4 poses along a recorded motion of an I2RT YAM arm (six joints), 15 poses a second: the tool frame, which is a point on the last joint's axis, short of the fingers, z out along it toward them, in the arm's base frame.
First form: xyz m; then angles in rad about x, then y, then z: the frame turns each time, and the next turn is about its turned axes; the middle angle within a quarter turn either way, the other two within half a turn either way.
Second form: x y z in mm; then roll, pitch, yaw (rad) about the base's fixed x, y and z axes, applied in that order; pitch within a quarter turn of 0, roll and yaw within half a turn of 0. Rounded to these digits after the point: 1 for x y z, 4 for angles.
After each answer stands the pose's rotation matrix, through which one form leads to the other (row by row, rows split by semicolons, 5 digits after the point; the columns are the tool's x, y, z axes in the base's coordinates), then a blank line. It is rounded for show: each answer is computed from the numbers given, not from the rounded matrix.
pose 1, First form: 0.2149 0.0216 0.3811 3.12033 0.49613 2.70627
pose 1, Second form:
214.9 21.6 381.1 -2.8964 0.4363 -2.6463
-0.79741 -0.37086 0.47603; -0.43078 0.90226 -0.01870; -0.42257 -0.21997 -0.87923

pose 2, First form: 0.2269 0.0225 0.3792 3.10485 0.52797 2.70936
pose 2, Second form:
226.9 22.5 379.2 -2.8659 0.4576 -2.6348
-0.78439 -0.36186 0.50378; -0.43542 0.89967 -0.03173; -0.44175 -0.24425 -0.86325

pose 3, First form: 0.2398 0.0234 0.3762 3.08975 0.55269 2.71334
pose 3, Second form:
239.8 23.4 376.2 -2.8395 0.4728 -2.6253
-0.77425 -0.35345 0.52498; -0.43947 0.89717 -0.04410; -0.45541 -0.26486 -0.84997

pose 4, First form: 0.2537 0.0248 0.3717 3.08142 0.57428 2.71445
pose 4, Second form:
253.7 24.8 371.7 -2.8198 0.4877 -2.6160
-0.76415 -0.34782 0.54323; -0.44325 0.89497 -0.05049; -0.46862 -0.27937 -0.83806

